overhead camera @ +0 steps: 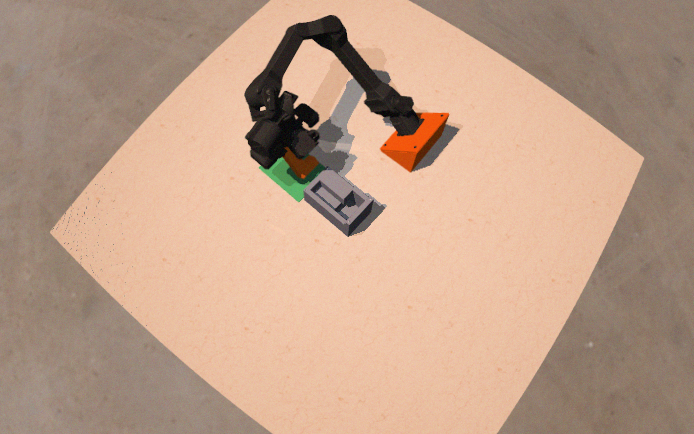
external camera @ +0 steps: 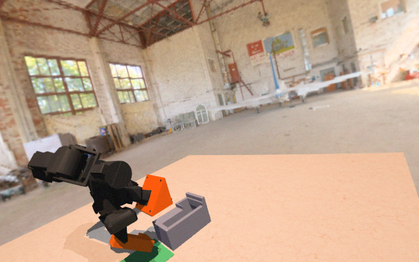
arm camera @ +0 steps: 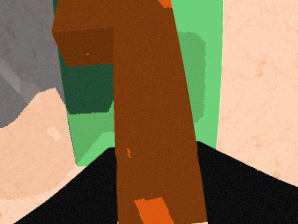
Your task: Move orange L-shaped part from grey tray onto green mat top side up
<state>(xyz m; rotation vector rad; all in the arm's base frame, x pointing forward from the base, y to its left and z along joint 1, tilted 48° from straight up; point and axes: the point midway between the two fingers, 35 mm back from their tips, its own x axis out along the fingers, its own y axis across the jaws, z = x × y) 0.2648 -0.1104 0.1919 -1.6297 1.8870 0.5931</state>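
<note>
Now: gripper tip 10 mm past the orange L-shaped part, 30 mm to the right of it and 30 mm above it. Also, from my gripper tip: green mat (20 mm to the left, 100 mm below).
</note>
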